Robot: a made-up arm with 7 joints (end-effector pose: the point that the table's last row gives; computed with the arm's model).
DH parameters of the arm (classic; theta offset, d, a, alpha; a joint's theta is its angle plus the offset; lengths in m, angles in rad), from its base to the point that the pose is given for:
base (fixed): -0.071 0 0 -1.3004
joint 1: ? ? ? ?
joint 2: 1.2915 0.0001 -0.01 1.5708
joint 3: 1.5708 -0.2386 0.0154 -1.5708
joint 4: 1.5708 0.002 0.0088 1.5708
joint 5: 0 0.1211 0.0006 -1.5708
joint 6: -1.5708 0 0.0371 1.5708
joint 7: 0 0.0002 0 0
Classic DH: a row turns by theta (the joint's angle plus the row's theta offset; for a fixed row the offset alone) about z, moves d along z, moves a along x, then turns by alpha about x.
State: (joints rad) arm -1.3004 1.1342 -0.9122 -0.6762 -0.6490 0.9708 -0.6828
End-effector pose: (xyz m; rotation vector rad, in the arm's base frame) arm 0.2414 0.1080 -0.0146 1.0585 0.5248 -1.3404
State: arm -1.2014 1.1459 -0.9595 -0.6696 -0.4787 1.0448 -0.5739
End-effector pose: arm 0.2389 0.1204 -0.0396 1.1478 0.5840 -1.1195
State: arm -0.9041 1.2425 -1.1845 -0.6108 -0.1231 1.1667 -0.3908
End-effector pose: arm 0.2015 0.1700 -0.1148 1.4011 0.9105 -0.7804
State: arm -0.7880 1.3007 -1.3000 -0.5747 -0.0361 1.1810 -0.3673
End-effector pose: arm 0.1730 0.1938 -0.1396 1.4914 1.0993 -0.7677
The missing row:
joint 1: -1.3111 0.0604 -0.0216 -1.5708
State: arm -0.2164 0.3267 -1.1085 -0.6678 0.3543 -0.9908 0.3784
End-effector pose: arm 0.0373 0.0131 -0.1651 -0.6485 -1.3111 -0.8547
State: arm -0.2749 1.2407 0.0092 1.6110 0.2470 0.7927 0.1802
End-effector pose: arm 0.0089 0.4331 -0.1155 1.0827 2.0536 1.4195
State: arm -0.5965 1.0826 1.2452 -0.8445 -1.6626 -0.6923 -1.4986
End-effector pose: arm 0.0379 0.2422 0.0555 1.5786 -2.1077 -1.3062
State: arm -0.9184 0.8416 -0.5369 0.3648 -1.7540 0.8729 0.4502
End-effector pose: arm 0.2979 0.1638 -0.1363 -0.3469 1.0317 -0.1817
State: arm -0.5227 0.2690 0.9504 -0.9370 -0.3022 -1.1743 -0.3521
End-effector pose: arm 0.0813 0.1614 -0.0828 1.0306 -2.2857 0.2414
